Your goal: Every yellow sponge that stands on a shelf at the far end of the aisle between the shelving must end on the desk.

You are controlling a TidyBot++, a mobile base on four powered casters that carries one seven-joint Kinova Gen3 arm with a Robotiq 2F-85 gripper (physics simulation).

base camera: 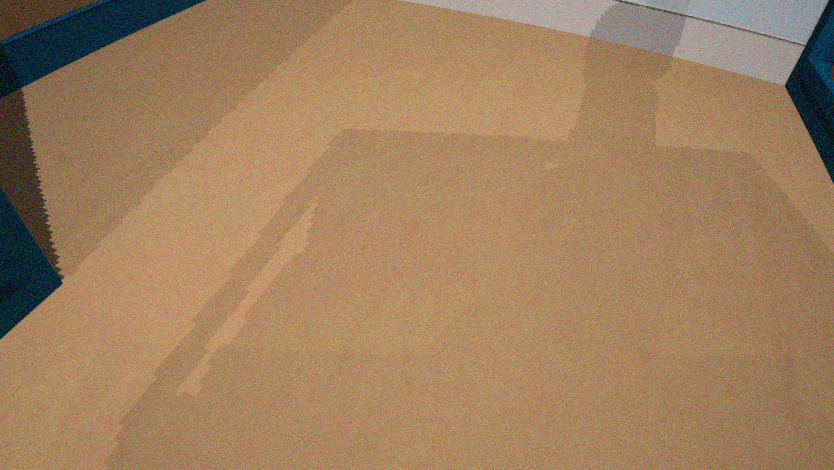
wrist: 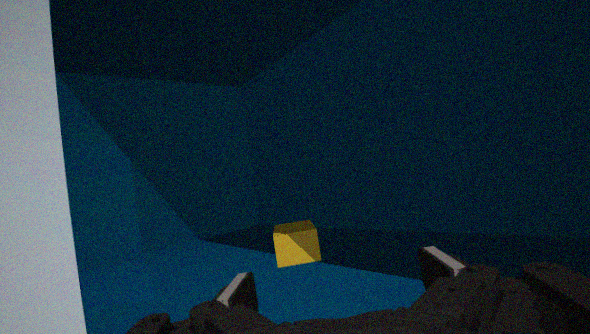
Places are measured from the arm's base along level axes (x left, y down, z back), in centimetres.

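Where they show: gripper, fingertip midpoint: [wrist: 336, 279].
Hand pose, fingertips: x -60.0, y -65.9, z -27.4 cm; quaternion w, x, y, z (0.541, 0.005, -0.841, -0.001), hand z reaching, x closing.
Note:
After its pixels a point has its place.
A yellow sponge [wrist: 297, 245] @[y -62.0, x -81.6, z -42.3 cm] stands on a blue shelf [wrist: 350, 292] @[y -59.4, x -73.3, z -32.1 cm] in the wrist view, a little below the middle, partly in shadow. My gripper [wrist: 336, 279] @[y -65.9, x -60.0, z -27.4 cm] is open, its two fingertips wide apart at the bottom of the wrist view. The sponge shows beyond the fingertips, nearer in line with the left one, and nothing is between the fingers. The gripper does not show in the base camera view. The desk does not show in either view.
A pale wall [wrist: 30, 165] @[y -82.7, x -71.3, z -99.1 cm] [base camera: 729, 55] @[y 36.5, x -64.4, z -100.5 cm] runs along the left of the wrist view and the far end of the floor [base camera: 466, 262] @[y 39.6, x -5.8, z -43.6 cm]. Blue shelving stands at the left [base camera: 20, 274] @[y 35.6, x 35.1, z -36.2 cm] and right [base camera: 814, 105] @[y 36.0, x -70.1, z -79.9 cm] of the base camera view. The shelf's side and back walls are dark blue.

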